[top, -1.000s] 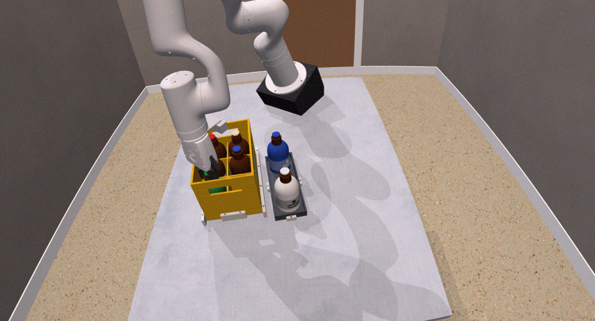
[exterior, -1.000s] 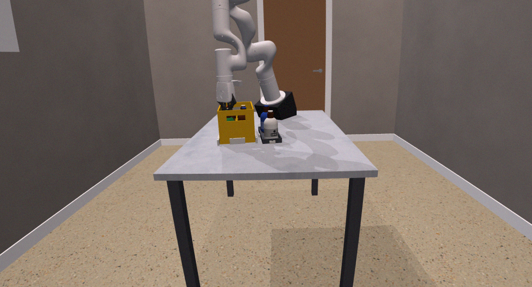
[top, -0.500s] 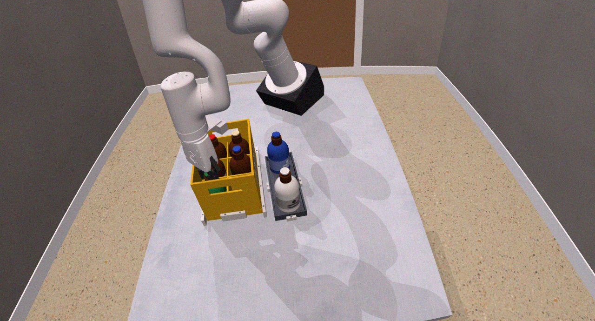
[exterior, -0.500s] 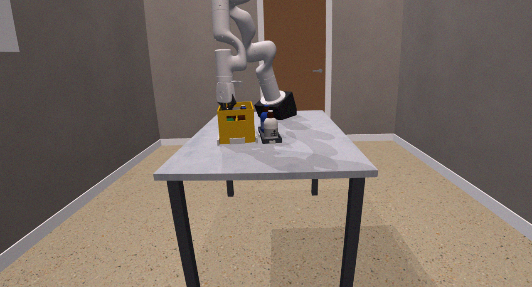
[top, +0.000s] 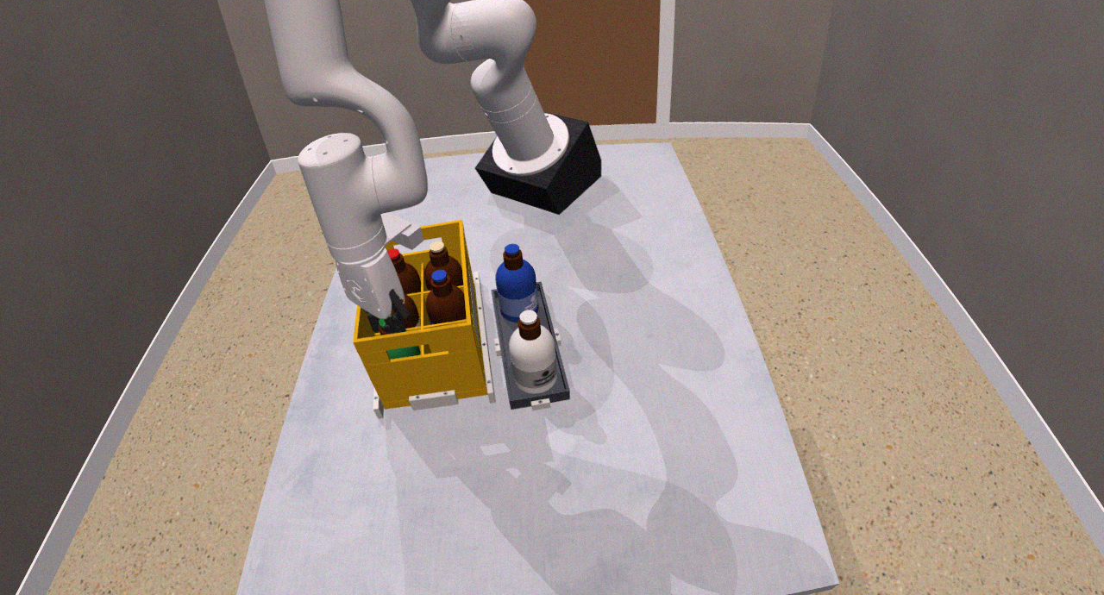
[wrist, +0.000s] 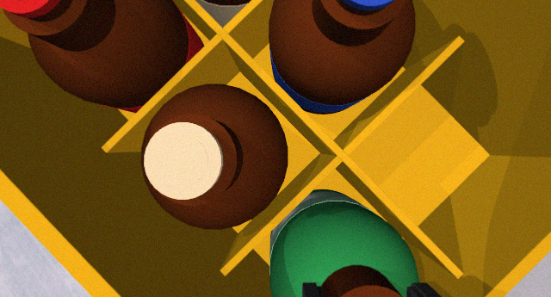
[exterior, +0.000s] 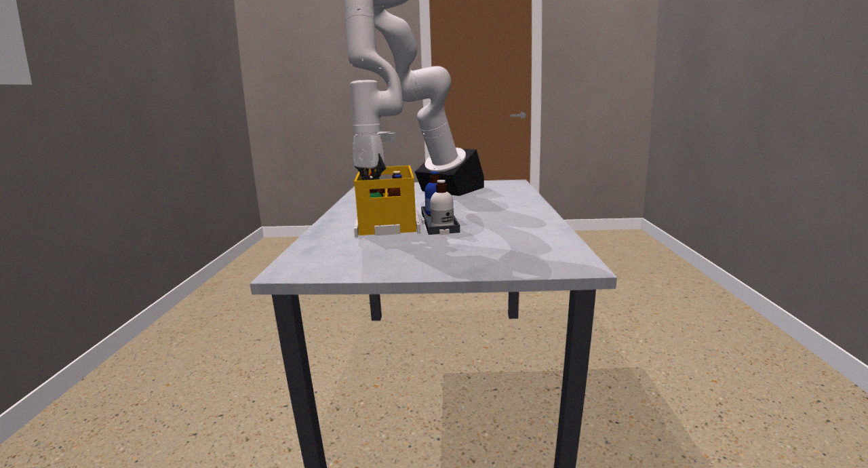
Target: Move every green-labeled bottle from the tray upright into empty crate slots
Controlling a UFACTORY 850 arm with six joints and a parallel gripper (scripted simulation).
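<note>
The green-labeled bottle lies 70 mm below my hand. Round my hand: white-labeled bottle (50 mm ahead, 220 mm to the left, 70 mm below); then blue-labeled bottle (120 mm behind, 230 mm to the left, 70 mm below); then yellow crate (90 mm behind, 50 mm to the left, 80 mm below).
</note>
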